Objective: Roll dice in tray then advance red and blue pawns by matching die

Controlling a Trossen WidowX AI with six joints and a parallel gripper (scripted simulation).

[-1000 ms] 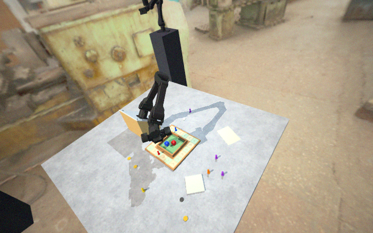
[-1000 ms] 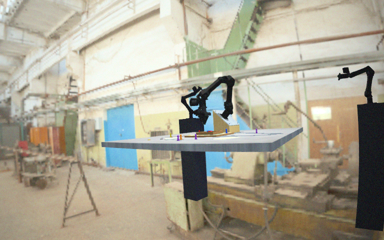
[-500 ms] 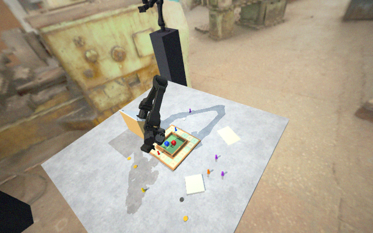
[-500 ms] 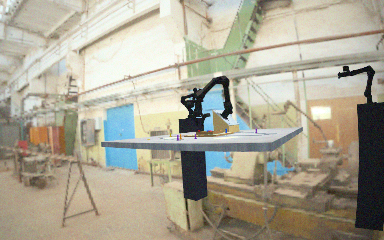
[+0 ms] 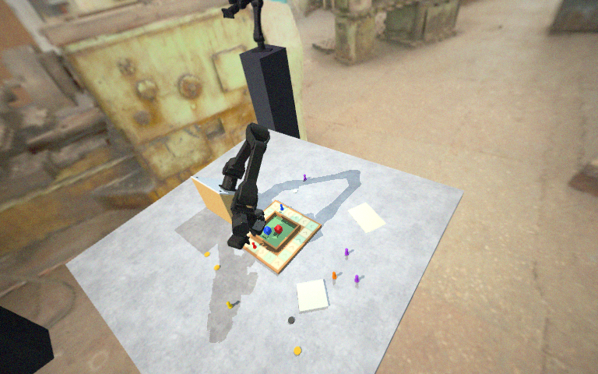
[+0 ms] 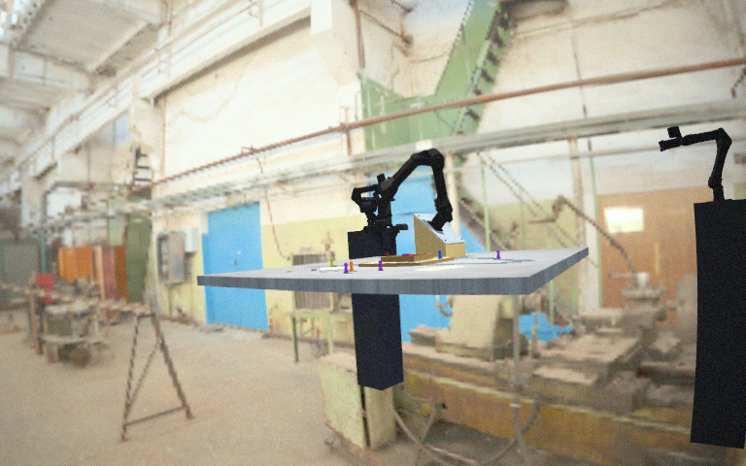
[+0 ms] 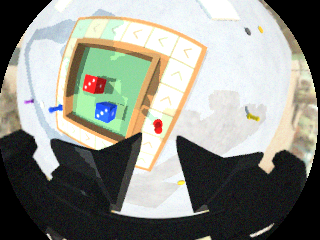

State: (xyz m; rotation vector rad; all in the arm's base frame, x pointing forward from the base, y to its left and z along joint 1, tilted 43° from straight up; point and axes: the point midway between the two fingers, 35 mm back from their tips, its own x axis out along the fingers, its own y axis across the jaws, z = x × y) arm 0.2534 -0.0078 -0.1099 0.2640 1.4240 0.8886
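The red pawn is 40 mm below my gripper tip. From my gripper tip the other things lie so: blue pawn (70 mm behind, 220 mm to the left, 40 mm below); then yellow pawn (130 mm ahead, 210 mm to the right, 50 mm below); then orange pawn (340 mm ahead, 120 mm to the left, 50 mm below).
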